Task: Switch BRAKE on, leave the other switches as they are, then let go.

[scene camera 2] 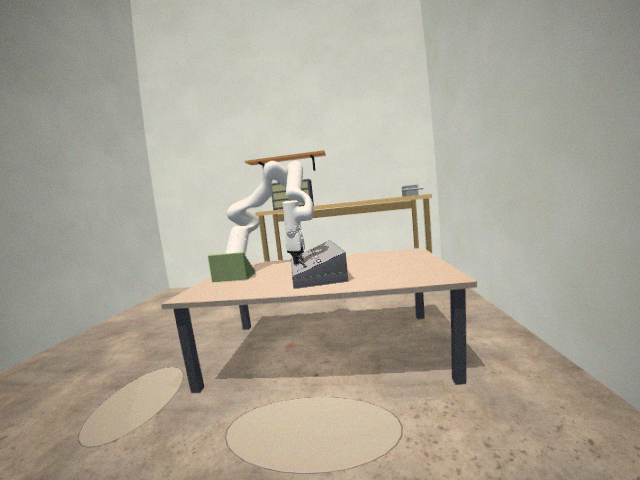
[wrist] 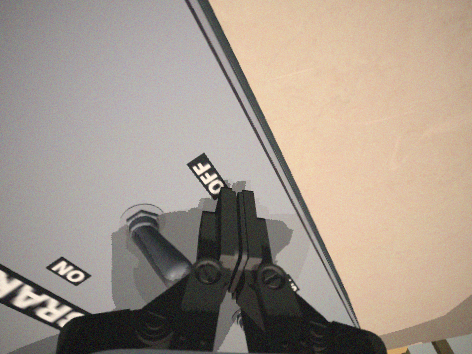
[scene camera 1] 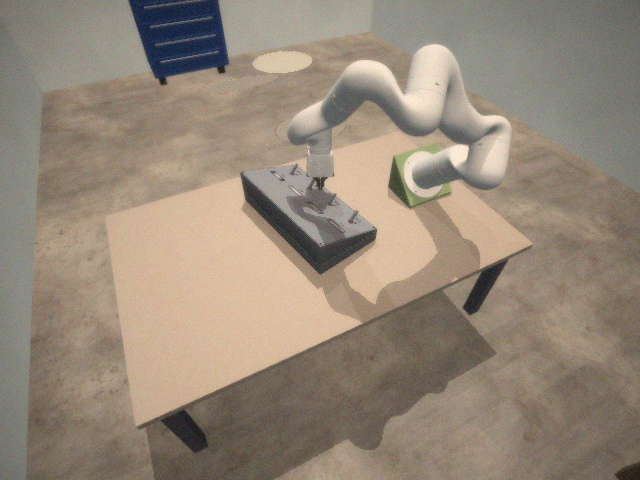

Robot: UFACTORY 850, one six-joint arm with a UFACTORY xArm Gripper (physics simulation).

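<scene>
The dark grey switch box [scene camera 1: 281,225] [scene camera 2: 330,269] with a sloped grey top stands on the table. In the wrist view the BRAKE label [wrist: 42,302], partly cut off, lies at lower left. The BRAKE lever [wrist: 157,250] rises between the ON label [wrist: 69,271] and the OFF label [wrist: 204,172]; its base shows, its end reaches the left finger's linkage. Which way it is thrown I cannot tell clearly. My gripper [scene camera 1: 321,186] [scene camera 2: 297,258] [wrist: 230,208] is shut and empty, low over the panel, on the OFF side of the lever. Contact with the lever cannot be made out.
Other levers [scene camera 1: 294,168] [scene camera 1: 354,215] stand along the same panel, on both sides of the gripper. The arm's green wedge base [scene camera 1: 400,180] [scene camera 2: 227,267] stands on the table [scene camera 1: 206,310] [scene camera 2: 403,268]. A blue cabinet [scene camera 1: 180,43] and a wooden bench [scene camera 2: 361,207] stand away from it.
</scene>
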